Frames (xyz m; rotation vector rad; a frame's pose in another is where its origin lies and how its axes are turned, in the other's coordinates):
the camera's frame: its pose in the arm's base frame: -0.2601 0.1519 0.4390 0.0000 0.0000 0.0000
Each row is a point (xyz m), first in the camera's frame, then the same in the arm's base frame.
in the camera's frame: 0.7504 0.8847 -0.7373
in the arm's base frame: 0.4903 1.0366 -0.2983
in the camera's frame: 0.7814 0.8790 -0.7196
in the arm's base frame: 0.5213 1.0309 -0.2806
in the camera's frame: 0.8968 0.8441 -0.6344
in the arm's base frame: 0.6367 0.9960 -0.1954
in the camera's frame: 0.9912 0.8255 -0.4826
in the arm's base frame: 0.7311 0.9774 -0.0436
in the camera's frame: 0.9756 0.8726 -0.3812
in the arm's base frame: 0.7155 1.0245 0.0578
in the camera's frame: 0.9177 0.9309 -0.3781
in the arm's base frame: 0.6576 1.0828 0.0609
